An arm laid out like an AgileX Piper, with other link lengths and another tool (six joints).
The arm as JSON. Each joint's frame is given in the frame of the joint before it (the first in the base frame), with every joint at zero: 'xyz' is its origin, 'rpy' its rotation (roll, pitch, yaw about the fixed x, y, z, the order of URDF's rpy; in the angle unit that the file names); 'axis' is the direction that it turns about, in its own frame. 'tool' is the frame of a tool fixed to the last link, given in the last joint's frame.
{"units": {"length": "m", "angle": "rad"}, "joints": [
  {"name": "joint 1", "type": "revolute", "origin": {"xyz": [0.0, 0.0, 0.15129], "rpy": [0.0, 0.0, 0.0]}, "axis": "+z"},
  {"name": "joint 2", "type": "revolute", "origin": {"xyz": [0.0, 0.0, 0.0], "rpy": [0.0, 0.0, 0.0]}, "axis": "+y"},
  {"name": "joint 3", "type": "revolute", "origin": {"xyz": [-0.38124, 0.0, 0.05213], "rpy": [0.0, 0.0, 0.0]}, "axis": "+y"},
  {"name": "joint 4", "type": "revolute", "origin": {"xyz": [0.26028, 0.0, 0.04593], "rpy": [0.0, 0.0, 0.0]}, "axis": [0.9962, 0.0, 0.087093]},
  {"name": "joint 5", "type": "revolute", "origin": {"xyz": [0.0, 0.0, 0.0], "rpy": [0.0, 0.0, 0.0]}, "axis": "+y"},
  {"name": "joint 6", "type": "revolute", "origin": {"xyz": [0.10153, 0.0, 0.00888], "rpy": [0.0, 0.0, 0.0]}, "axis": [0.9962, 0.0, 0.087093]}
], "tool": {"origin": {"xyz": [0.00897, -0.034, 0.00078], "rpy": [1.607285, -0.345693, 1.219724]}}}
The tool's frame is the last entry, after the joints.
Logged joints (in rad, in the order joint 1, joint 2, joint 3, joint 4, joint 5, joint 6), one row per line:
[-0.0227, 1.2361, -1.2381, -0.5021, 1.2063, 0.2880]
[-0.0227, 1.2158, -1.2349, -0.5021, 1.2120, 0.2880]
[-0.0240, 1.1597, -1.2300, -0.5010, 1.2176, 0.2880]
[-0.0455, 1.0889, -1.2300, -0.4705, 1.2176, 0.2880]
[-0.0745, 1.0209, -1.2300, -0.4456, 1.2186, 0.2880]
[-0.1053, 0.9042, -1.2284, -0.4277, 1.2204, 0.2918]
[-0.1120, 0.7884, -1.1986, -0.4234, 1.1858, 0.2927]
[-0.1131, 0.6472, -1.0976, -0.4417, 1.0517, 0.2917]
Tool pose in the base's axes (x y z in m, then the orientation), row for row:
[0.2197, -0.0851, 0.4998, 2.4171, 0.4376, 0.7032]
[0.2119, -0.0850, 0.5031, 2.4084, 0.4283, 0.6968]
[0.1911, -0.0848, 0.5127, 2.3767, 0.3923, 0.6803]
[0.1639, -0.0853, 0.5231, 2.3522, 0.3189, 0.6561]
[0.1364, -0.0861, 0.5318, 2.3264, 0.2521, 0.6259]
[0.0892, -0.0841, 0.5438, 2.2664, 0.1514, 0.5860]
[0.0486, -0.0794, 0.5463, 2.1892, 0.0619, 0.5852]
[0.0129, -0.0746, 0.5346, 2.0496, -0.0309, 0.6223]
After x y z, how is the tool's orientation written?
As angles about the fixed x, y, z axes (roll, pitch, yaw), in radians.
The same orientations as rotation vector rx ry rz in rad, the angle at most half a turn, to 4 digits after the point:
[2.1061, 0.9804, -0.1811]
[2.1063, 0.9703, -0.1695]
[2.1034, 0.9391, -0.1220]
[2.1264, 0.8864, -0.0414]
[2.1437, 0.8256, 0.0284]
[2.1399, 0.7293, 0.1412]
[2.0961, 0.6681, 0.2621]
[1.9817, 0.6168, 0.4166]

